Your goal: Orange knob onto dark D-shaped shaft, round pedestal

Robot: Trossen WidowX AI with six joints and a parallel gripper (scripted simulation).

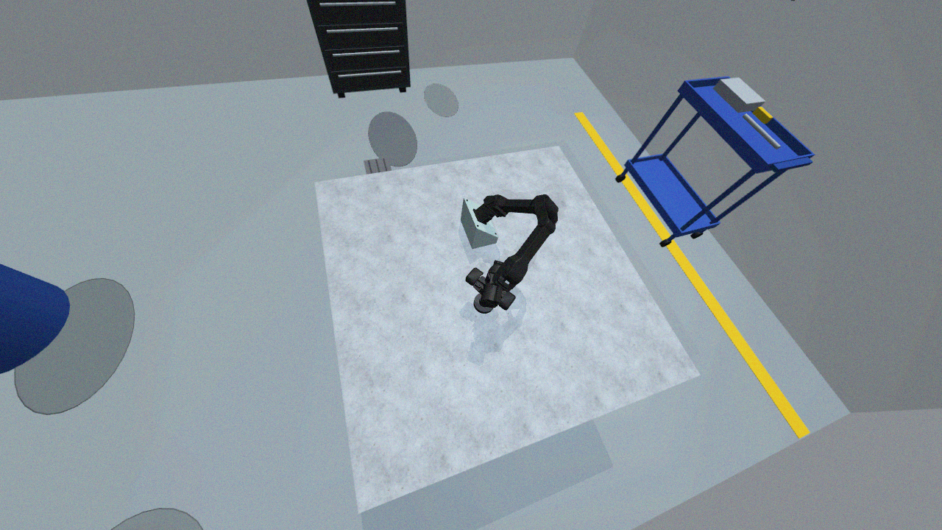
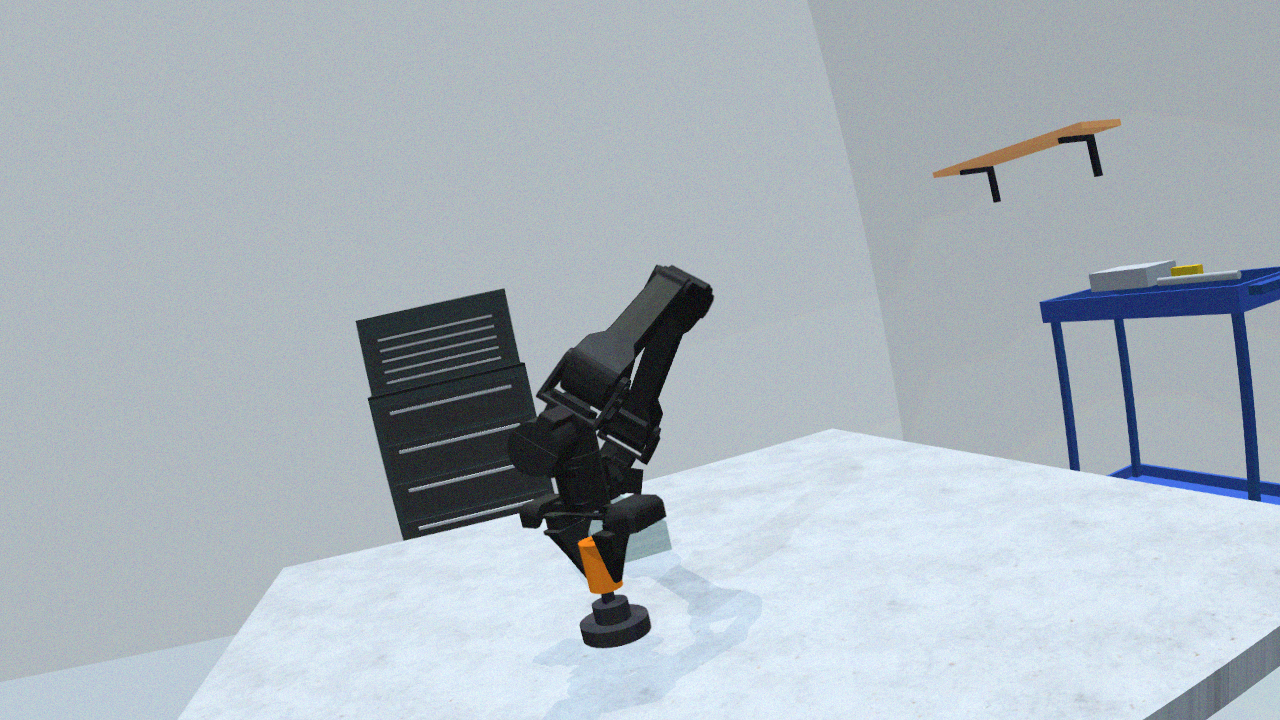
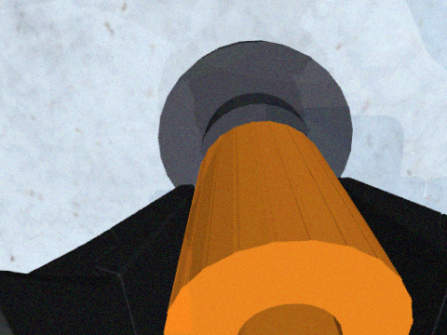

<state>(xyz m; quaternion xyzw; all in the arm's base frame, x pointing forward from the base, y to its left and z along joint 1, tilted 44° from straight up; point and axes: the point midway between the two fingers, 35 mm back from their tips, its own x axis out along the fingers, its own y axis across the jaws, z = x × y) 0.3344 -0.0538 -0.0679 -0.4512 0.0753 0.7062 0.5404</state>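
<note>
My gripper tip is now 20 mm below the orange knob. The rest, counted from my gripper tip: dark round pedestal (40 mm below).
</note>
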